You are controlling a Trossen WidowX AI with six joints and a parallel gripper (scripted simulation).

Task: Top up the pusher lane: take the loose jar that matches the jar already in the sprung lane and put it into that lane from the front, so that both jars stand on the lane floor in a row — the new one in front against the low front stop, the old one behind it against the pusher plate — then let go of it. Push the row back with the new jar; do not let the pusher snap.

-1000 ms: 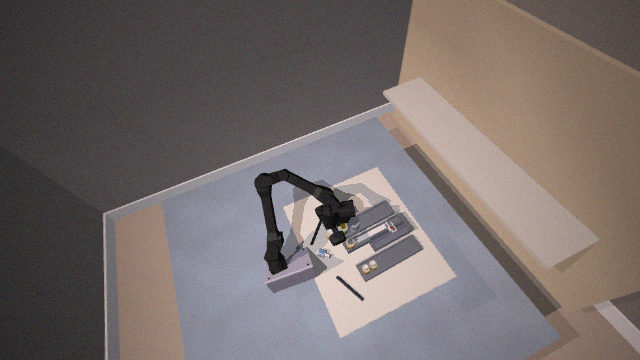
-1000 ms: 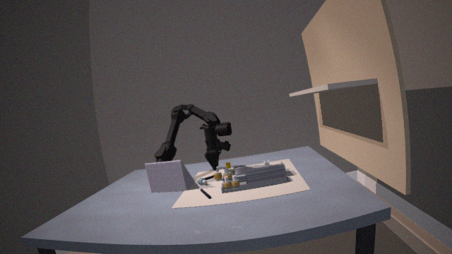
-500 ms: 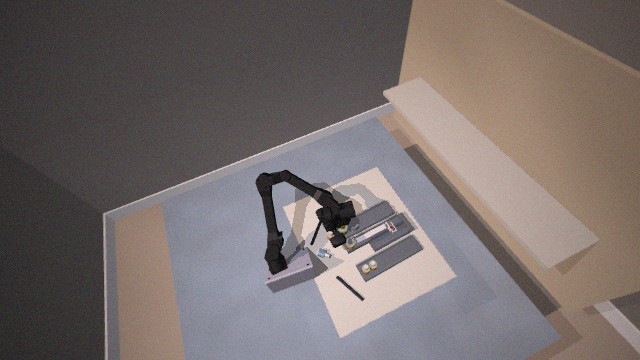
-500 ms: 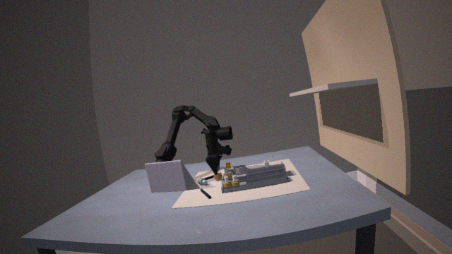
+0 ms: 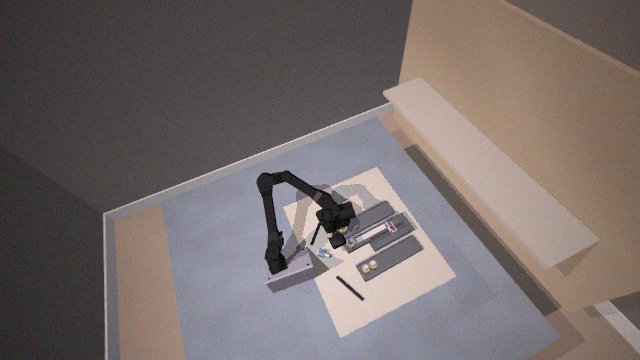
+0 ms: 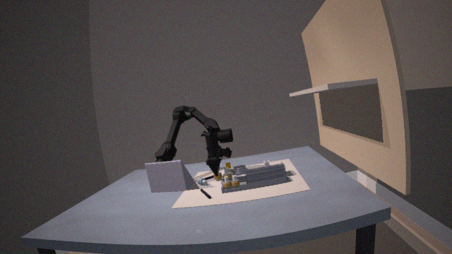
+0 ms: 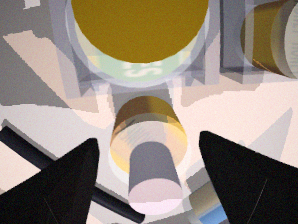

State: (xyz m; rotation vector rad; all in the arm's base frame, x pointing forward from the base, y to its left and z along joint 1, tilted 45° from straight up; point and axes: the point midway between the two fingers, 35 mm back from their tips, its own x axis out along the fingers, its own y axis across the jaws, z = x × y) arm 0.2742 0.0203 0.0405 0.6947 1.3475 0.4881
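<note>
Right now the cream mat is 120 mm ahead of my gripper tip, 70 mm to the right of it and 30 mm below it. The rest, counted from my gripper tip: red mark: 240 mm ahead, 120 mm to the right, 40 mm above; sprung lane: 200 mm ahead, 110 mm to the right, 10 mm below.
</note>
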